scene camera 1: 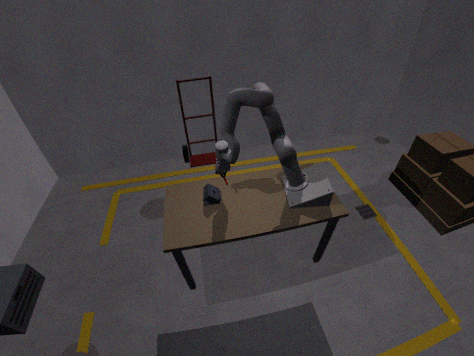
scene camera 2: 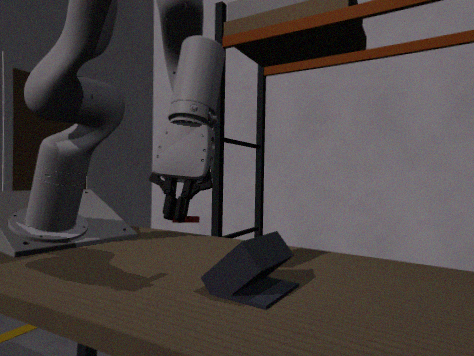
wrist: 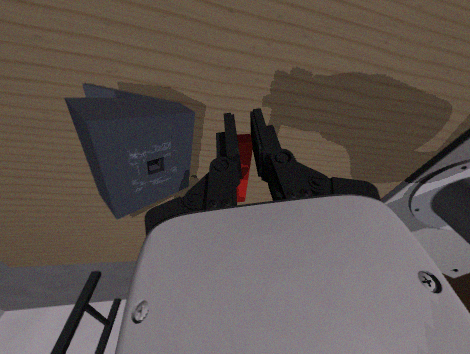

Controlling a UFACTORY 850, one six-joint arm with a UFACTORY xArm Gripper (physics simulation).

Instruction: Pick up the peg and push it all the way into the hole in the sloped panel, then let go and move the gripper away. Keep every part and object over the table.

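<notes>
A red peg is held between the fingertips, above the table. My gripper is shut on it; in the scene camera 2 view the peg's free end sticks out to the right, about level. The dark grey block with the sloped panel stands on the table, apart from the peg. In the wrist view its square hole shows, left of the fingers. In the scene camera 2 view the hole does not show.
The arm's base plate stands at the table's other end from the block. A tall shelf rack stands behind the table. A red hand truck stands beyond the table's far edge. Cardboard boxes are on the floor at the right.
</notes>
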